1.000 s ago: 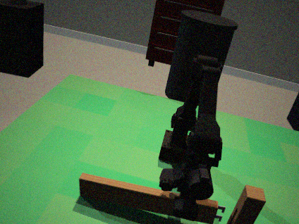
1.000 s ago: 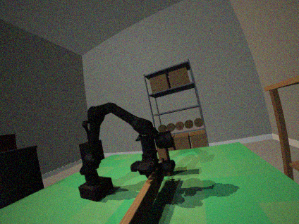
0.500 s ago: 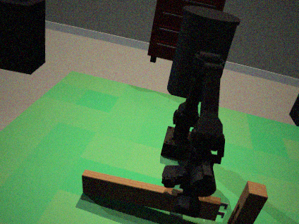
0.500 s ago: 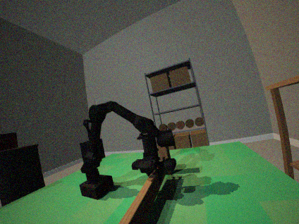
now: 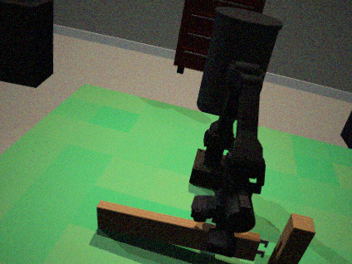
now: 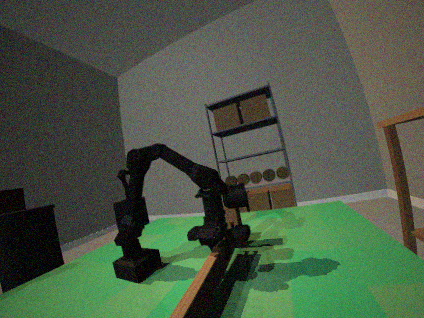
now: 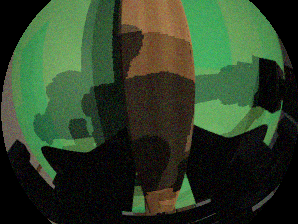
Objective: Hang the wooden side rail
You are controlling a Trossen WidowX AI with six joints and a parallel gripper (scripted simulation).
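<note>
The headboard post lies 2 cm ahead of my gripper tip, 17 cm to the left of it and 4 cm above it.
</note>
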